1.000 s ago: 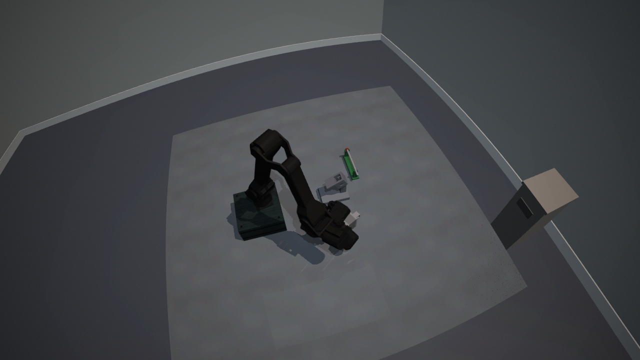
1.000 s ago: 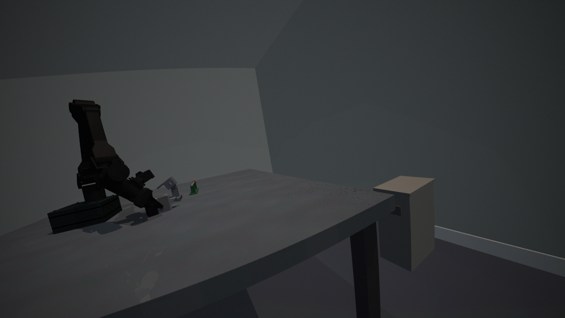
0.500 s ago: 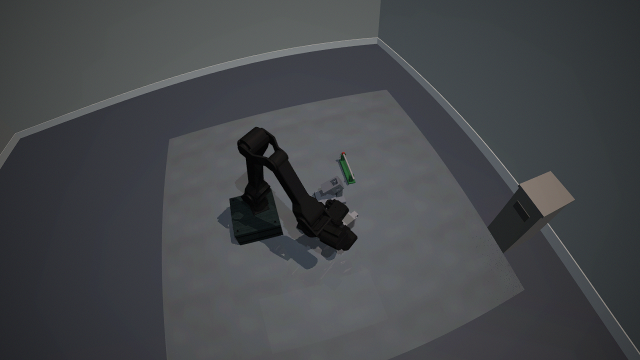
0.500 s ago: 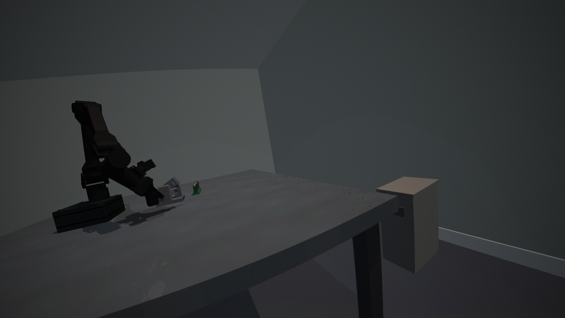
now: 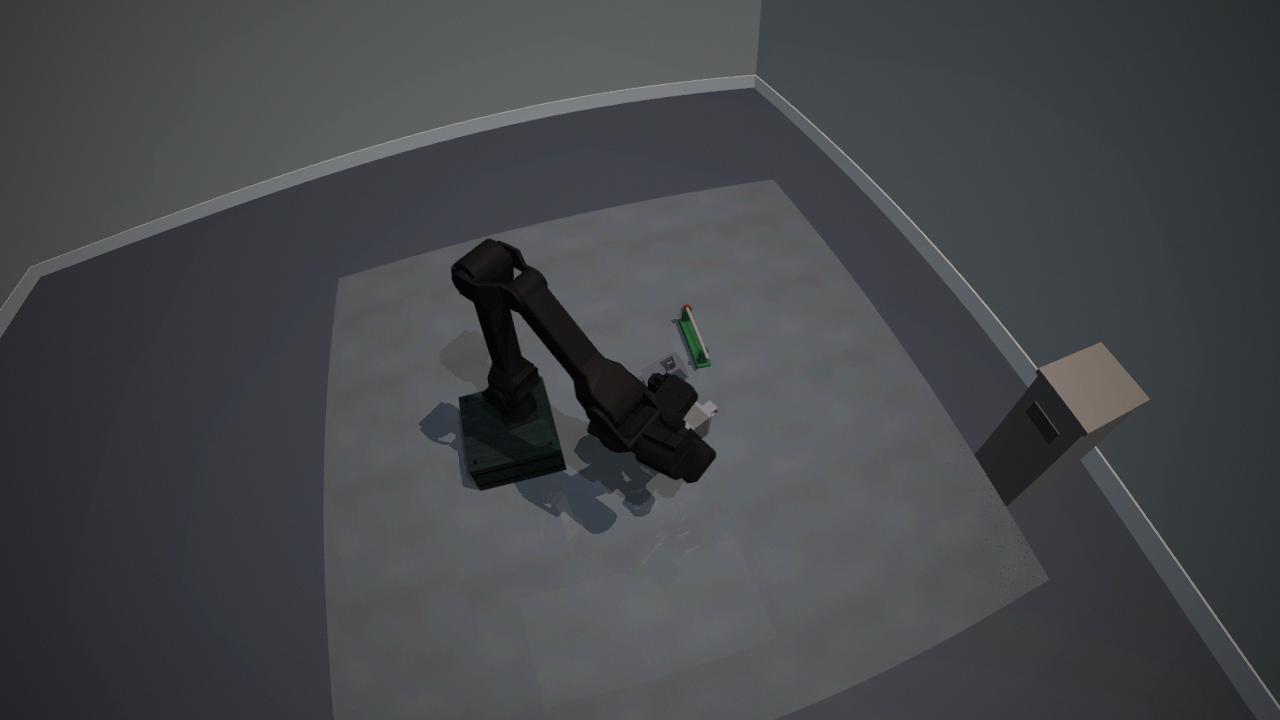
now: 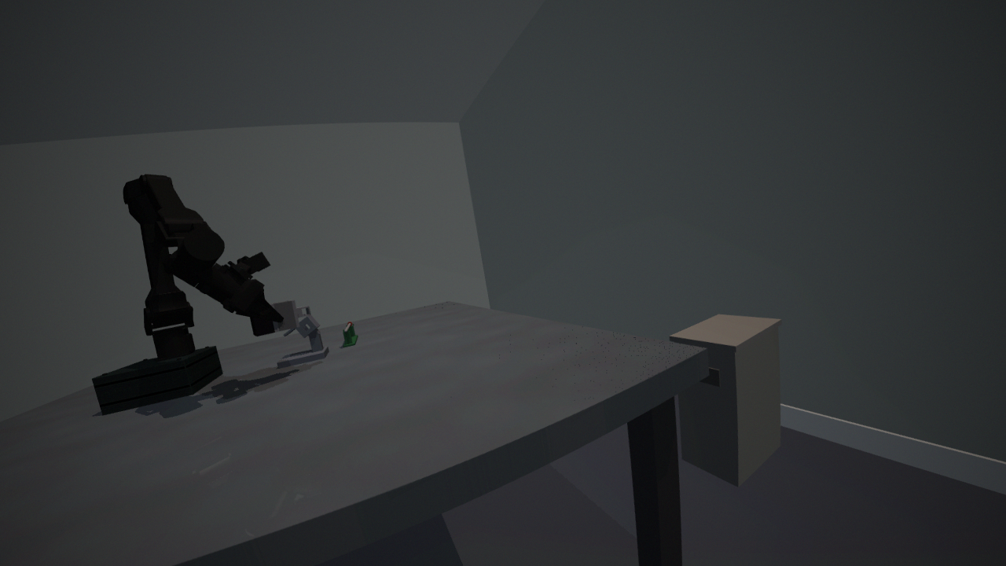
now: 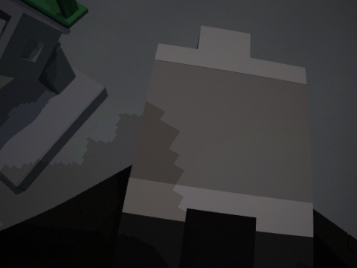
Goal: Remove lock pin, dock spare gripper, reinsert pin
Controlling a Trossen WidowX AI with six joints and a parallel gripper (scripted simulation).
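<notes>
The grey mount lies 15 cm to the left of my gripper tip, 7 cm below it and 4 cm ahead of it. From my gripper tip the other things lie so: green pin rack: 25 cm to the left, 16 cm ahead, 10 cm below; spare gripper: 1 cm above.
</notes>
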